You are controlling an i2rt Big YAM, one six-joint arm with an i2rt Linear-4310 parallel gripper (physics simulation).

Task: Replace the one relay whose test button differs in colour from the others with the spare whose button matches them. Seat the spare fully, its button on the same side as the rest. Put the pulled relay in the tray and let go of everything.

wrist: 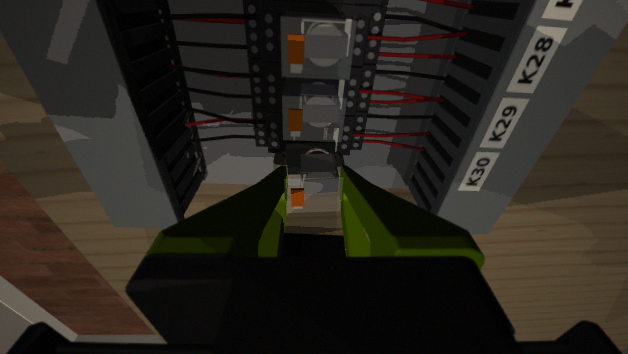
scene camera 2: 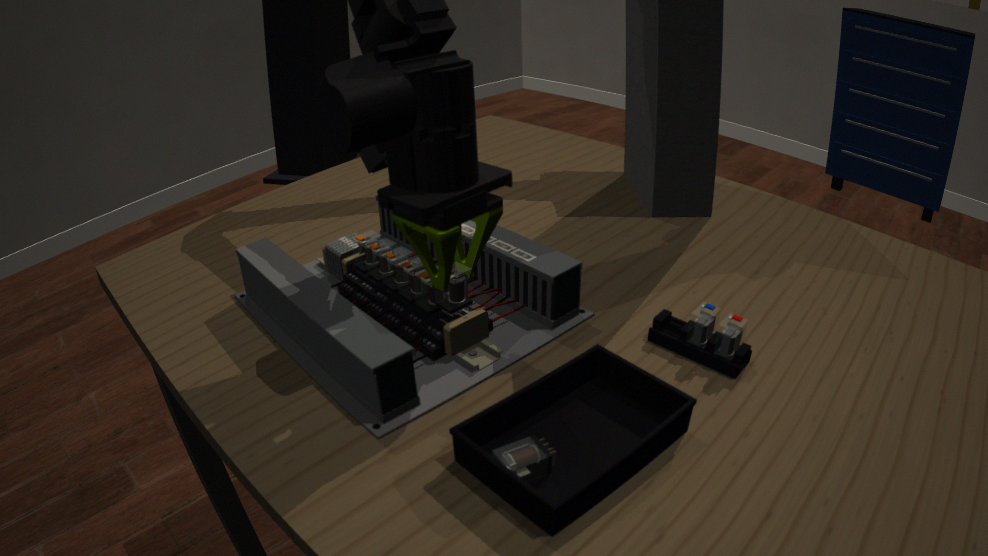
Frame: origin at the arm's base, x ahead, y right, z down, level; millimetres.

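Where they show: gripper, fingertip midpoint: (wrist: 313,175) (scene camera 2: 452,282).
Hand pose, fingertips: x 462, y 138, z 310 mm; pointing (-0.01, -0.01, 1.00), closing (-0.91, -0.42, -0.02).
Note:
Each offset is from my fingertips to the centre of the thing. "spot": to the spot under its first point.
My gripper (scene camera 2: 453,280) (wrist: 313,175) is shut on a clear relay {dz +6, dx +1, dy -1 mm} (scene camera 2: 458,290) (wrist: 321,186) with an orange button, at the near end of the relay row by label K30. The held relay is upright; its pins are hidden, so I cannot tell how deep it sits. Its button is on the left in the wrist view, like those of the neighbouring orange-button relays {dz +21, dx -26, dy +53 mm} (wrist: 325,47) {dz +21, dx -13, dy +27 mm} (wrist: 320,112). Another relay {dz +56, dx +145, dy -114 mm} (scene camera 2: 523,456) lies on its side in the black tray (scene camera 2: 621,459); its button colour does not show. The spare holder {dz +58, dx -55, dy -232 mm} (scene camera 2: 690,354) bears a blue-button relay {dz +42, dx -55, dy -232 mm} (scene camera 2: 703,326) and a red-button relay {dz +42, dx -42, dy -261 mm} (scene camera 2: 730,337).
Grey wire ducts {dz +36, dx +45, dy +137 mm} (scene camera 2: 324,311) {spot: dz +29, dx -64, dy -90 mm} (scene camera 2: 566,290) flank the relay row, with red and black wires between. A beige end block {dz +44, dx +10, dy -15 mm} (scene camera 2: 466,331) stands at the row's near end. A grey column (scene camera 2: 673,124) stands at the back of the table.

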